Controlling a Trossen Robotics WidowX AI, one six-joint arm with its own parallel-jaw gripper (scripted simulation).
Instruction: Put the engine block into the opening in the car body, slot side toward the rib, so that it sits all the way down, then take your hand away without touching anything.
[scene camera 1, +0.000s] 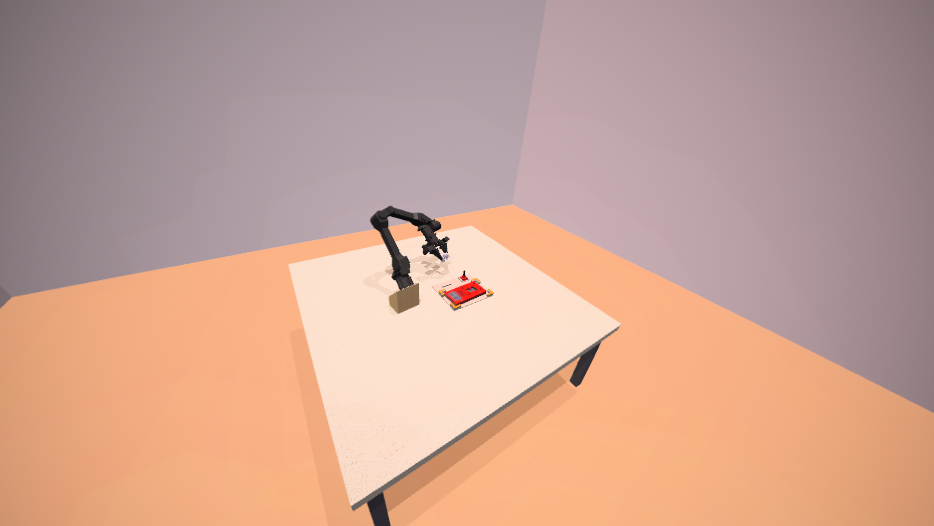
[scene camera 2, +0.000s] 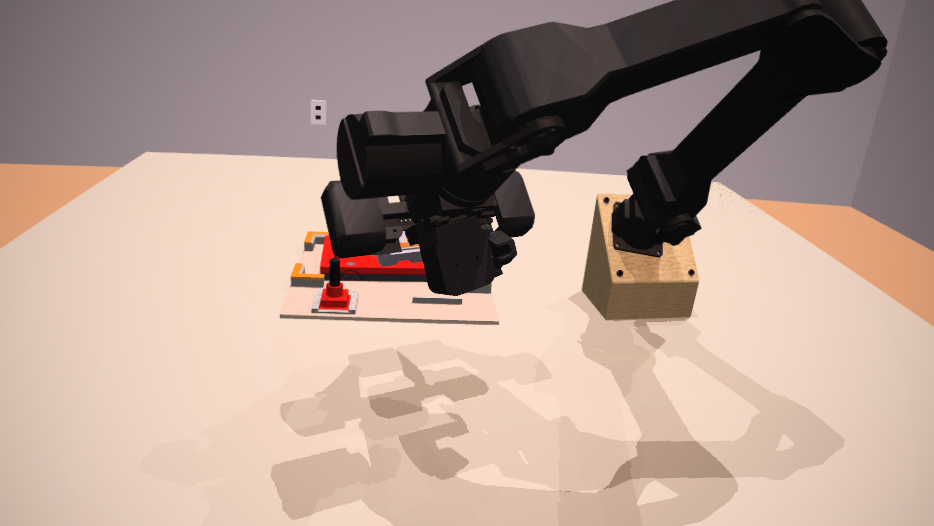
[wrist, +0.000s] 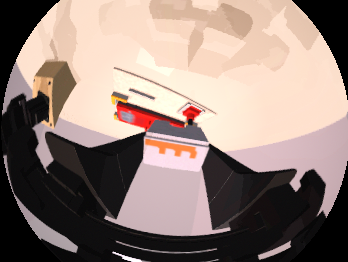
My gripper (scene camera 2: 403, 246) carries a grey engine block. Also in view: a red car body (scene camera 2: 363, 268) and a pale plate (scene camera 2: 375, 301).
The red car body also shows in the wrist view (wrist: 142, 117). My gripper also shows in the wrist view (wrist: 175, 140). The pale plate also shows in the wrist view (wrist: 128, 87).
